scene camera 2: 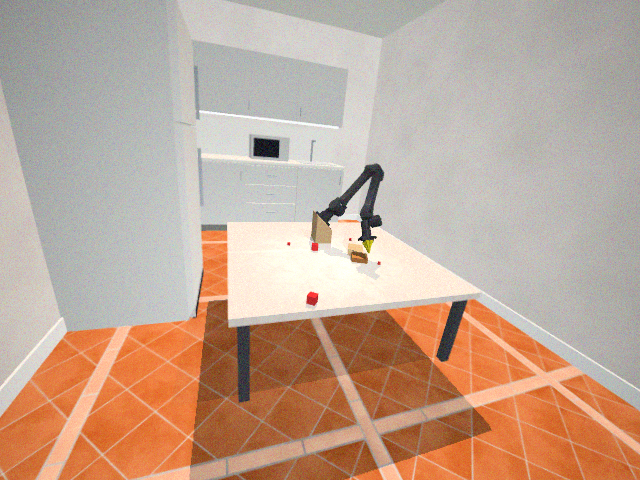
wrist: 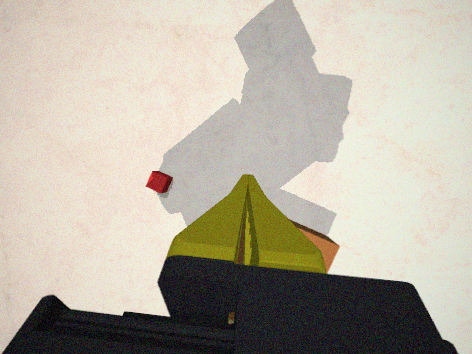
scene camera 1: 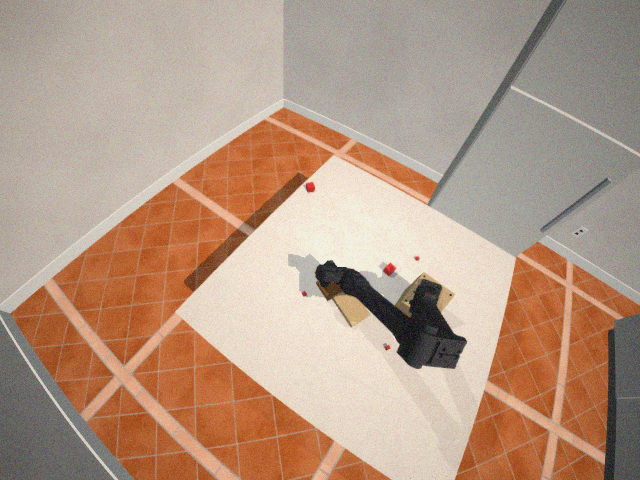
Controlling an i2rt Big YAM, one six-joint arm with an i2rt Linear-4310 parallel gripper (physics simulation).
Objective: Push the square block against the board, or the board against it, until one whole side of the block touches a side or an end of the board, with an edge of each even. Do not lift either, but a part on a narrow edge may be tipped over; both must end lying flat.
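Pixels of known places: gripper, fingertip midpoint: (scene camera 2: 369, 253) (wrist: 247, 182) (scene camera 1: 315, 273); arm's base, link origin: (scene camera 2: 322, 219) (scene camera 1: 427, 295).
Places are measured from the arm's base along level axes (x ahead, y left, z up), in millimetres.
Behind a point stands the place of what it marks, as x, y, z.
The square block, brown with orange-brown sides (scene camera 1: 325, 290) {394, 137, -129} (scene camera 2: 359, 257) {410, 81, -129} (wrist: 327, 248) {399, 43, -129}, lies at the far end of the pale wooden board (scene camera 1: 353, 311) {243, 164, -129} (scene camera 2: 354, 249) {284, 120, -129}. The arm hides part of their meeting edges in scene camera 1, so I cannot tell whether they touch evenly. In the wrist view, a corner of the block shows right of my fingers. My gripper (scene camera 2: 368, 251) {466, 105, -80} (wrist: 247, 182) {466, 105, -80} is shut and empty, its yellow tips together, pointing down beside the block. The arm hides the fingers in scene camera 1. The board does not show clearly in the wrist view.
A small red cube (scene camera 1: 303, 293) {474, 193, -143} (scene camera 2: 378, 262) {473, 183, -145} (wrist: 159, 182) {471, 187, -142} lies near the block. Another small one (scene camera 1: 386, 347) {50, 235, -144} (scene camera 2: 349, 239) {47, 223, -151} lies near the board. A larger red cube (scene camera 1: 389, 269) {170, -104, -119} (scene camera 2: 314, 246) {184, -128, -128} lies by the arm's tan mount (scene camera 1: 447, 292) {-66, -30, 39} (scene camera 2: 320, 229) {64, -37, -54}. Another red cube (scene camera 1: 310, 187) {744, -366, -122} (scene camera 2: 312, 298) {771, -390, -125} lies near the table edge.
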